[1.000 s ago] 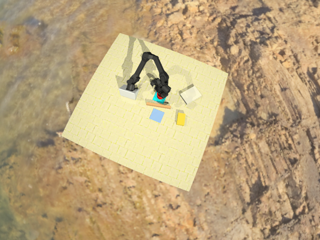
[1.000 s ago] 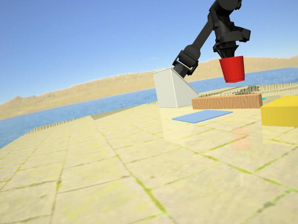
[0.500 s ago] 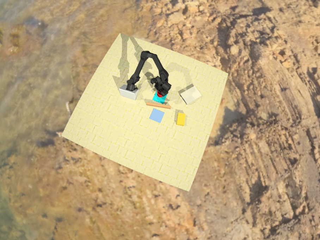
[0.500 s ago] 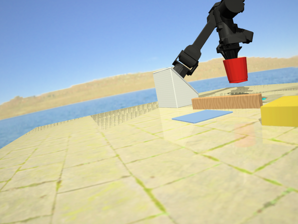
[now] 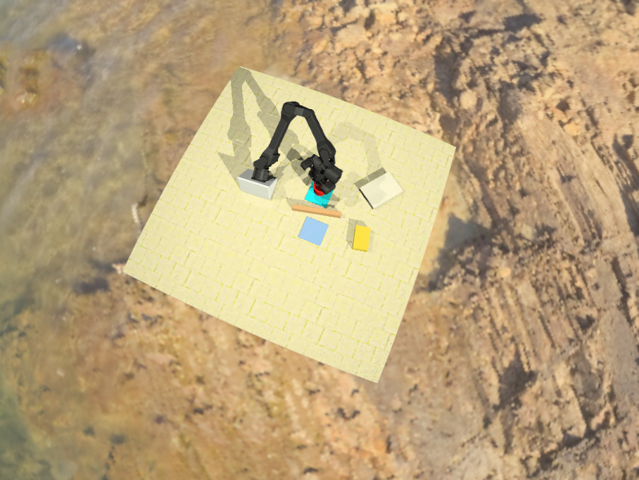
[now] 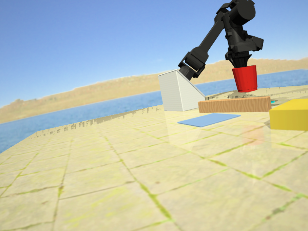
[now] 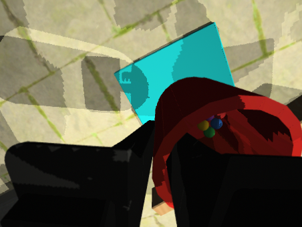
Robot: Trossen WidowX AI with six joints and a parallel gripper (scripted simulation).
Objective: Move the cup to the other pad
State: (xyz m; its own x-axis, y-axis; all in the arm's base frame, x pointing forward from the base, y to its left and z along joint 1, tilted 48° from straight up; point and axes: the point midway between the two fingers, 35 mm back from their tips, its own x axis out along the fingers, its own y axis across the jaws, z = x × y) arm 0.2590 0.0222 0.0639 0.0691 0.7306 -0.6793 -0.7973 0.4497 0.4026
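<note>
Right now the cyan pad is 20 mm ahead of my gripper tip, 20 mm to the right of it and 90 mm below it. The rest, counted from my gripper tip: red cup 20 mm ahead, 20 mm to the right; then light blue pad 40 mm ahead, 210 mm to the right, 90 mm below; then wooden bar 30 mm ahead, 110 mm to the right, 70 mm below.
</note>
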